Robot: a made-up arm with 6 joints.
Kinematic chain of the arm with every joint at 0, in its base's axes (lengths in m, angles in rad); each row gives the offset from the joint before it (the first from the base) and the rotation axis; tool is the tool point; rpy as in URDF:
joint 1: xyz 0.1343 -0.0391 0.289 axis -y
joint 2: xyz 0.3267 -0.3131 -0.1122 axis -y
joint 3: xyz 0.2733 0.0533 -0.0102 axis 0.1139 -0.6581 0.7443
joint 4: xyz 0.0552 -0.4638 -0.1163 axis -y
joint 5: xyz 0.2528 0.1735 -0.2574 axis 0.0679 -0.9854 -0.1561
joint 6: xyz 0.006 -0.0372 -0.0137 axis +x
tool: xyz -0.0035 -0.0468 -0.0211 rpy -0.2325 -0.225 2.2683
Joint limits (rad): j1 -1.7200..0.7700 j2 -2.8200..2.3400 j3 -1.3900..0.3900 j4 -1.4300..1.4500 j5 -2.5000..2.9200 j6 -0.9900..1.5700
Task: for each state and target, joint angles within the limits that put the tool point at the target. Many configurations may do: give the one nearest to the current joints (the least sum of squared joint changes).
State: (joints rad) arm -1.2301 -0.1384 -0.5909 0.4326 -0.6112 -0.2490
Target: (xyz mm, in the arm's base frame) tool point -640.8 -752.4 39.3
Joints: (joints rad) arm -1.7200 -0.8968 -0.2822 0.3180 -0.5497 -0.1904
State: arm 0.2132 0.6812 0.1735 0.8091 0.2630 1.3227
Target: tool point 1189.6 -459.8 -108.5
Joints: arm -0.5100 0.3947 0.3807 0.7785 0.2301 1.4180
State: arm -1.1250 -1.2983 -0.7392 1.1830 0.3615 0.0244
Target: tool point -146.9 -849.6 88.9
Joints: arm -1.2444 -1.4927 -1.0062 0.7380 0.3225 0.0148
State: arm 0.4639 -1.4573 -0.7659 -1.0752 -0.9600 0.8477
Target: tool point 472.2 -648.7 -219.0
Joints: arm 0.5106 -1.0453 -0.0345 -0.6730 -0.9289 0.8864
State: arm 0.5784 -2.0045 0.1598 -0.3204 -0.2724 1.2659
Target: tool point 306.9 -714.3 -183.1
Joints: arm 0.7184 -1.7296 -0.3413 0.1693 -0.2114 1.0411
